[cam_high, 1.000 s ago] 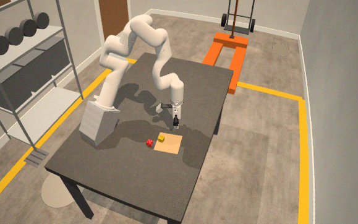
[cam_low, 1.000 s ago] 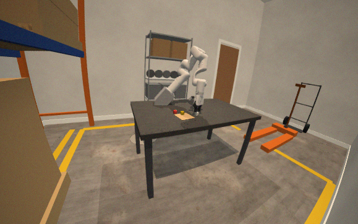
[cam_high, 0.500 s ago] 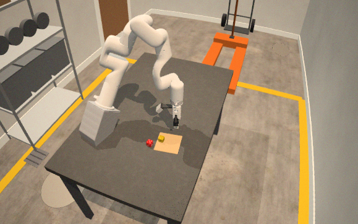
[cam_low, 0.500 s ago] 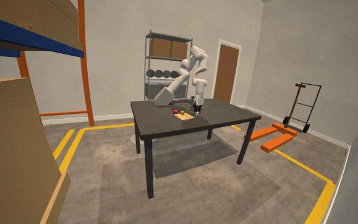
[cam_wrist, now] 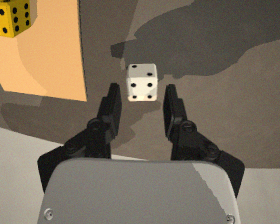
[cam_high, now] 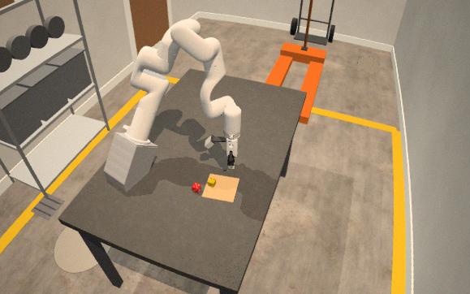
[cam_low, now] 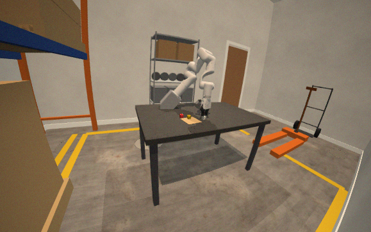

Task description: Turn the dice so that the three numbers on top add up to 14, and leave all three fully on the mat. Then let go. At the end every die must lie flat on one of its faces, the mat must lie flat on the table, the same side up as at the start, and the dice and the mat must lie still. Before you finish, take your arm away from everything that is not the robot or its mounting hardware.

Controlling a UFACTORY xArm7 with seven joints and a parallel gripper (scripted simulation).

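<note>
Right now the white die is 4 cm below my hand. The rest, counted from my hand: mat: 1 cm ahead, 14 cm to the right, 5 cm below; red die: 9 cm behind, 20 cm to the right, 4 cm below; yellow die: 4 cm behind, 14 cm to the right, 4 cm below.
</note>
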